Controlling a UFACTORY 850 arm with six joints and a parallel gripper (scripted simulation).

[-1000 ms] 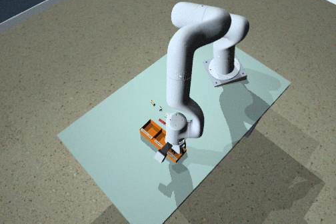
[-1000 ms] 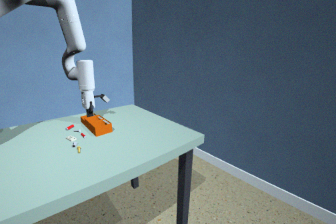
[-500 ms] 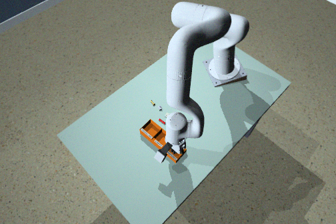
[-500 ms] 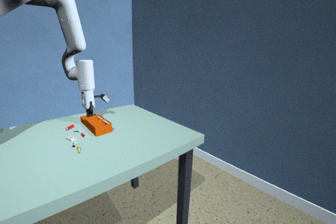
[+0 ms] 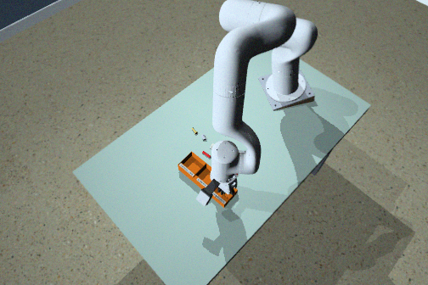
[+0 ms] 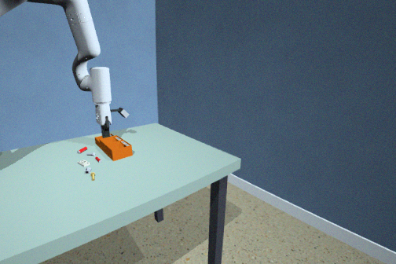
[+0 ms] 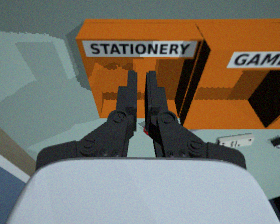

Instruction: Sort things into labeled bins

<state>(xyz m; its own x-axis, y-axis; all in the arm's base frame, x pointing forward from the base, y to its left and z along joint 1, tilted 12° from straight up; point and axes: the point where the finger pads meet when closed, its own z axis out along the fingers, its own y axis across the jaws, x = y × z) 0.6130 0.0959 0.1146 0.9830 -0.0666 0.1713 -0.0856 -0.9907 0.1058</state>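
My hand is 15 cm past the white domino, 15 cm to the left of it and 5 cm above it. From my hand the other things lie so: grey bolt 10 cm behind, 9 cm to the right, 5 cm below; then orange bin row 1 cm behind, 8 cm to the right, 3 cm below; then grey piece 16 cm behind, 23 cm to the right, 4 cm below.
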